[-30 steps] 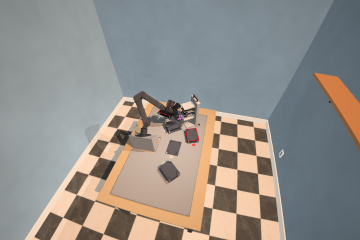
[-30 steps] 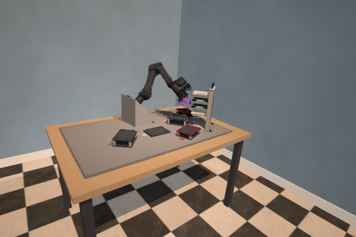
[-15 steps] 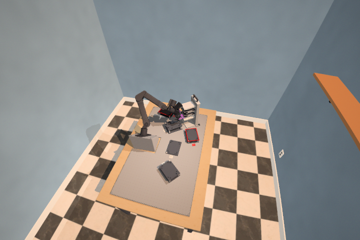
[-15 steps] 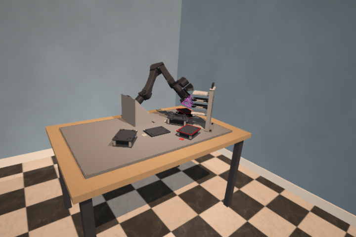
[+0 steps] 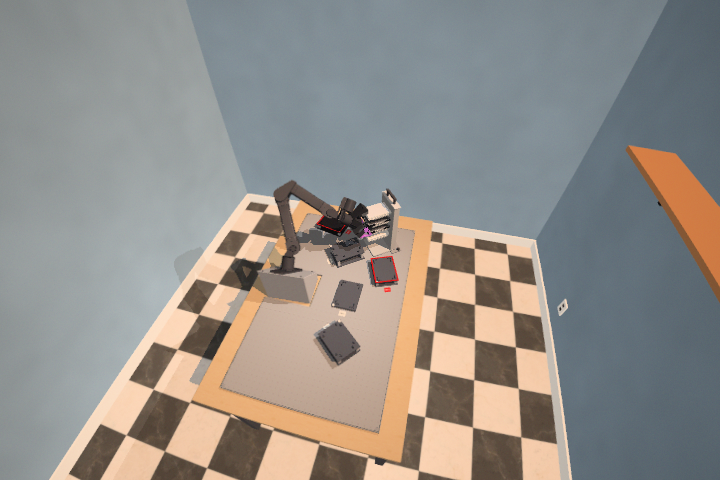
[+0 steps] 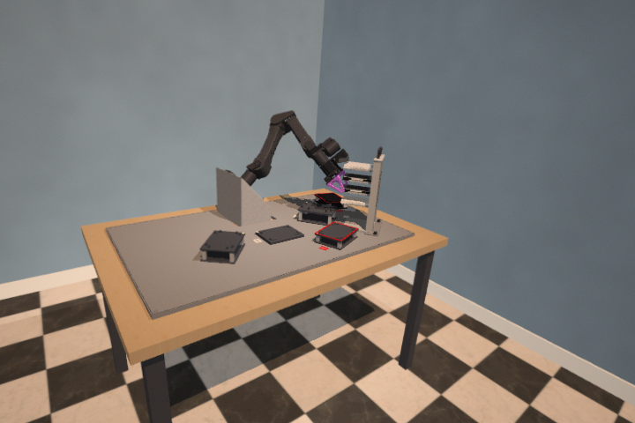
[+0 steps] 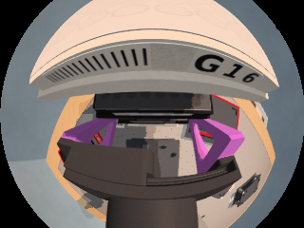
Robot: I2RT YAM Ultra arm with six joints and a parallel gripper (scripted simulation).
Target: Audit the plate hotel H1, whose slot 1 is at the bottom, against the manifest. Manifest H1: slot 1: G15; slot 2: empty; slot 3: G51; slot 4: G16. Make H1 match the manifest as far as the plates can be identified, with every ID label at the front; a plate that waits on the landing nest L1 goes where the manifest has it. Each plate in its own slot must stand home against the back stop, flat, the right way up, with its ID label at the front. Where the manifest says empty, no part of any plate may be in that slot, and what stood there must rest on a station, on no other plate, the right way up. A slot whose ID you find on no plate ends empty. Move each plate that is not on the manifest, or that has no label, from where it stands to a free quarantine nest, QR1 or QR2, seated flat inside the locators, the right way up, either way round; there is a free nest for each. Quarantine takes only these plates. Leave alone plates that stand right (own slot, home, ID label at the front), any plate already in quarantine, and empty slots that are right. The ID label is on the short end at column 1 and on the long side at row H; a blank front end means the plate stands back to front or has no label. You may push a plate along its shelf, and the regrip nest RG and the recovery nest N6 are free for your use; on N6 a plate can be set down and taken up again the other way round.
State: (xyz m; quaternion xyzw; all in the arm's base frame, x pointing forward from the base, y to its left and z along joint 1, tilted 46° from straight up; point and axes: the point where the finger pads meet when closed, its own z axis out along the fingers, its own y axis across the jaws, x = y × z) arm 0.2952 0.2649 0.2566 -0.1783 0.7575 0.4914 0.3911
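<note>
The white plate lies 5 cm below my hand, 4 cm to the left of it and 4 cm ahead of it.
</note>
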